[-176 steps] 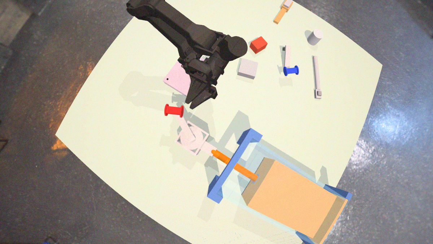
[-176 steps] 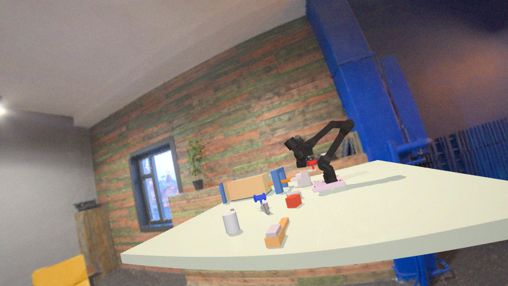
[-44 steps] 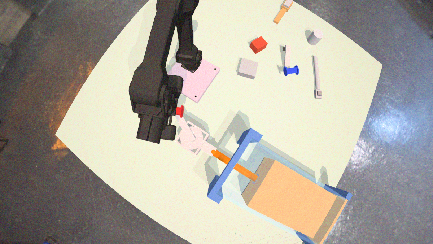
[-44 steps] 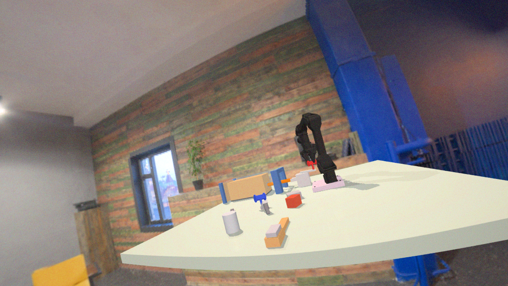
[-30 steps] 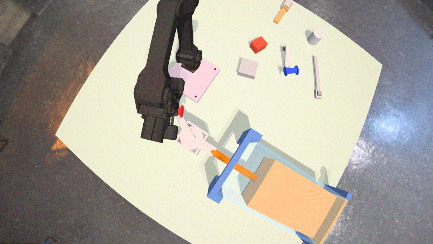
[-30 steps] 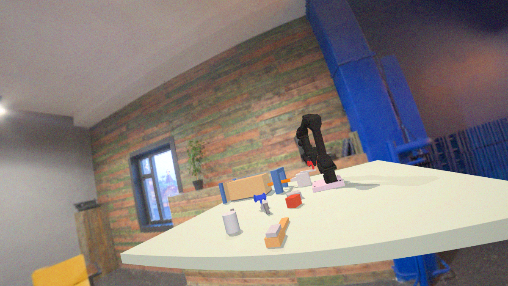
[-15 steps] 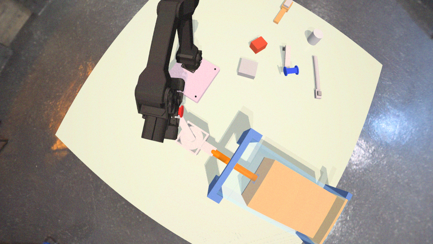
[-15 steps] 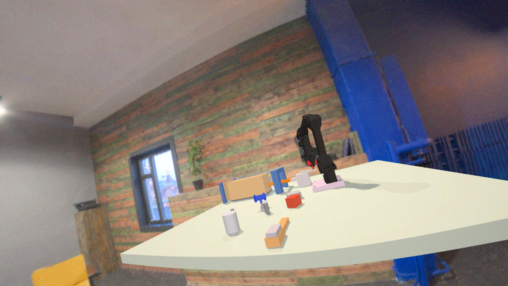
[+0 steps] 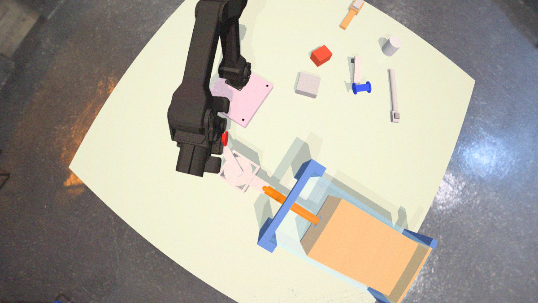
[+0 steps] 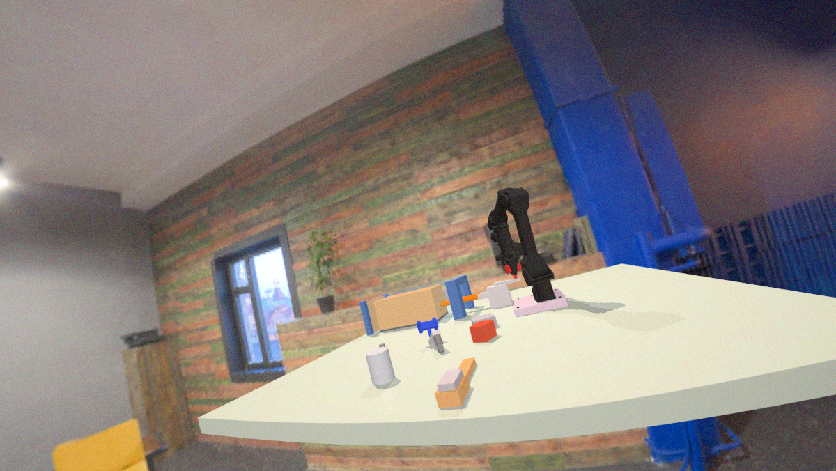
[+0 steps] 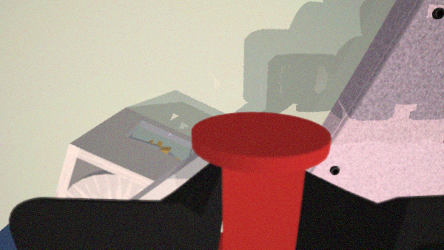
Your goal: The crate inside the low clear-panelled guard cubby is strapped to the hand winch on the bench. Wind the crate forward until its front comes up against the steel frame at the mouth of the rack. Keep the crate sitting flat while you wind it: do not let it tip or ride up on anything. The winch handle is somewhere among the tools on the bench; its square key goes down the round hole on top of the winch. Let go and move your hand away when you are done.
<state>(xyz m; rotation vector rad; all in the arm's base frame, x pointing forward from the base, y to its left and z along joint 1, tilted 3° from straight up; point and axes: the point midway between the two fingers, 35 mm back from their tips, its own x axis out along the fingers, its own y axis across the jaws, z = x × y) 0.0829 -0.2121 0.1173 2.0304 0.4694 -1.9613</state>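
Now: the grey winch 70 mm ahead of my gripper tip, 60 mm to the right of it and 90 mm below it. Round my gripper tip: grey block: 130 mm ahead, 320 mm to the left, 100 mm below; crank handle with red knob: 30 mm ahead, 20 mm to the right, 10 mm below; blue steel frame: 250 mm ahead, 50 mm to the right, 10 mm below.
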